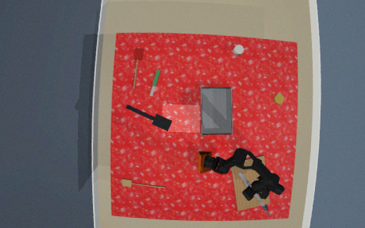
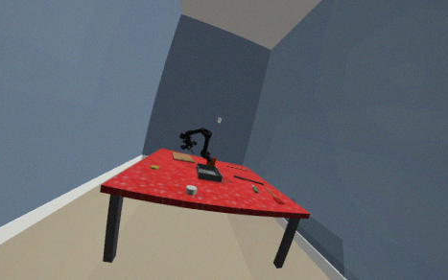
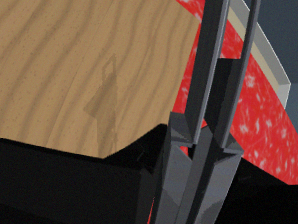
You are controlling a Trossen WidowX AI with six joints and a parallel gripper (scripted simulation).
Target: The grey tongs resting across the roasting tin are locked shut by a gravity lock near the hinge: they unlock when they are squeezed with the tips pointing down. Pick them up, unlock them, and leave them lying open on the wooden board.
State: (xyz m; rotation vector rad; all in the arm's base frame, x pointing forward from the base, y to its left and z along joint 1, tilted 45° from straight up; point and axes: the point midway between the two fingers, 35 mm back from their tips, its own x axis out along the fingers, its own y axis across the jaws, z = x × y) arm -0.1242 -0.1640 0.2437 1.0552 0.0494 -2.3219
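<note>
The wooden board lies 110 mm below my gripper tip, 60 mm to the right of it and 10 mm ahead of it. Round my gripper tip: yellow disc: 630 mm ahead, 150 mm to the right, 100 mm below; then grey roasting tin: 470 mm ahead, 280 mm to the left, 90 mm below; then yellow lock piece: 60 mm to the right, 60 mm above, 30 mm behind.
</note>
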